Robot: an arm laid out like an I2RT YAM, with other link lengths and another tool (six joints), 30 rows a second.
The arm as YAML. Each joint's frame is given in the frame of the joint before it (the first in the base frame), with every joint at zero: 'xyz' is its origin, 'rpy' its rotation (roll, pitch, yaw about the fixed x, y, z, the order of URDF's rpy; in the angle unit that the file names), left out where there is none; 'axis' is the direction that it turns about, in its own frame. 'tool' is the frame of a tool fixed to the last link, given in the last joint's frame.
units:
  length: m
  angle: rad
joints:
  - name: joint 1
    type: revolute
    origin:
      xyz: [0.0, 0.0, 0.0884]
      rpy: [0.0, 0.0, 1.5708]
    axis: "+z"
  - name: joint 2
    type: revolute
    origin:
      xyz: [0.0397, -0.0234, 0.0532]
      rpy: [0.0, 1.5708, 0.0]
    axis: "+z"
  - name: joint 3
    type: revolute
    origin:
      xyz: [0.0, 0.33, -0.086]
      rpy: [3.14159, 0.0, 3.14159]
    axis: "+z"
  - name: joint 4
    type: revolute
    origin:
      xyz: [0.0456, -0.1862, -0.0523]
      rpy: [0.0, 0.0, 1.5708]
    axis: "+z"
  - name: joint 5
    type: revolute
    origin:
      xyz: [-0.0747, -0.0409, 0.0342]
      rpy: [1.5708, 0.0, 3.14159]
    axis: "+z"
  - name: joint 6
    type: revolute
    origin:
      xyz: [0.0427, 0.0, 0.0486]
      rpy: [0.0, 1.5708, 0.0]
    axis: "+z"
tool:
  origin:
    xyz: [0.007, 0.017, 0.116]
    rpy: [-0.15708, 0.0, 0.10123]
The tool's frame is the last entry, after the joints.
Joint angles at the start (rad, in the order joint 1, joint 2, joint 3, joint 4, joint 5, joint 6):
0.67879 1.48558 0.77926 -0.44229 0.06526 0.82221
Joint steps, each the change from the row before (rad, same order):
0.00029 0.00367 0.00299 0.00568 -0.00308 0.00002
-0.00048 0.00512 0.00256 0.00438 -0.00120 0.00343
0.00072 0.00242 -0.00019 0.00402 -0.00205 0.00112
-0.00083 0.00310 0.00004 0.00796 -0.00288 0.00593
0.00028 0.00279 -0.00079 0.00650 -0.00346 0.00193
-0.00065 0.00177 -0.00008 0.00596 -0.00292 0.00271
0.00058 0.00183 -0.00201 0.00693 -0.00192 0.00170
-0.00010 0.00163 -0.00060 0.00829 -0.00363 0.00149
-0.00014 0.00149 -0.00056 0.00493 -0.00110 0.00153
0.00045 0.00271 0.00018 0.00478 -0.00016 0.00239
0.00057 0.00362 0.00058 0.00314 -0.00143 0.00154
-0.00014 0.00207 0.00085 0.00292 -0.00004 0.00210
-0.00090 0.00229 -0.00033 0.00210 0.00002 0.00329
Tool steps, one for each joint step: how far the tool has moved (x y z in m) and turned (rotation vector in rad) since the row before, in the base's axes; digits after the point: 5 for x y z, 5 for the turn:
0.00143 0.00187 0.00032 0.00533 -0.00212 0.00154
0.00134 0.00120 -0.00021 0.00323 0.00000 -0.00310
0.00039 0.00098 -0.00033 0.00274 0.00031 0.00056
0.00115 0.00130 -0.00015 0.00726 -0.00088 -0.00500
0.00058 0.00128 -0.00039 0.00497 0.00013 0.00000
0.00079 0.00104 -0.00001 0.00562 -0.00093 -0.00185
0.00045 0.00096 -0.00040 0.00391 -0.00092 -0.00013
0.00094 0.00148 0.00009 0.00690 -0.00231 0.00013
0.00061 0.00069 -0.00010 0.00314 -0.00125 -0.00103
0.00079 0.00084 -0.00020 0.00241 -0.00108 -0.00162
0.00050 0.00090 -0.00048 0.00163 0.00110 -0.00018
0.00071 0.00056 -0.00004 0.00187 -0.00079 -0.00200
0.00037 0.00003 -0.00047 0.00088 0.00120 -0.00386

